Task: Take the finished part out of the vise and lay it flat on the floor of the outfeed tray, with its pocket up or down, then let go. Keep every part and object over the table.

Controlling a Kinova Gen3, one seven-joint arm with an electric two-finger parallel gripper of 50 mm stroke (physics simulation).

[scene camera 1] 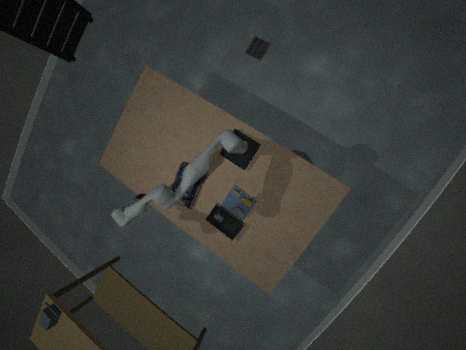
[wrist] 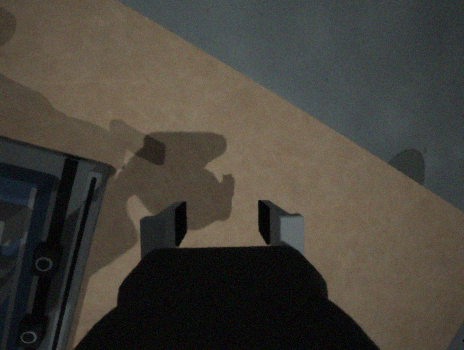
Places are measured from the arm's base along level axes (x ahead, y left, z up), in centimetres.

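Where they show: gripper, fingertip midpoint: (wrist: 222, 216).
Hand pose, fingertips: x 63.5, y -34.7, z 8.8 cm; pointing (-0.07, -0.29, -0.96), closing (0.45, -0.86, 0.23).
After its pixels a point has its place.
My gripper (wrist: 222, 216) @(x 63.5, y -34.7, z 8.8 cm) is open, with nothing between its fingers. In the scene view the dark gripper (scene camera 1: 140, 196) @(x 63.5, y -34.7, z 8.8 cm) is small and partly hidden under the arm, near the table's lower-left edge. The dark and blue vise assembly (scene camera 1: 189, 199) @(x 49.8, y -10.4, z 2.6 cm) (wrist: 62, 215) @(x 54.7, y -23.7, z -2.5 cm) is partly under the arm in the scene view; part of it, with dark bars and round bolts, shows at the left of the wrist view, beside the gripper. A black tray (scene camera 1: 231, 231) @(x 53.0, y 26.1, z -3.2 cm) stands on the table, apart from the gripper. A small grey piece (scene camera 1: 218, 217) @(x 49.3, y 13.2, z -1.2 cm) lies in it; whether it is the finished part is too small to tell.
The tan table (scene camera 1: 310, 200) @(x 4.5, y 56.6, z -4.5 cm) (wrist: 350, 220) @(x 66.8, y -58.2, z -4.5 cm) ends at the grey floor (scene camera 1: 200, 295) (wrist: 325, 50). A blue plate (scene camera 1: 234, 199) @(x 32.7, y 15.3, z -3.7 cm) with a yellow patch (scene camera 1: 247, 202) @(x 28.3, y 23.9, z -0.1 cm) lies beside the black tray. The arm (scene camera 1: 197, 167) @(x 17.5, y -3.7, z 41.2 cm) rises above a black base plate (scene camera 1: 245, 161) @(x 6.3, y 7.9, z 0.1 cm) and crosses over the vise.
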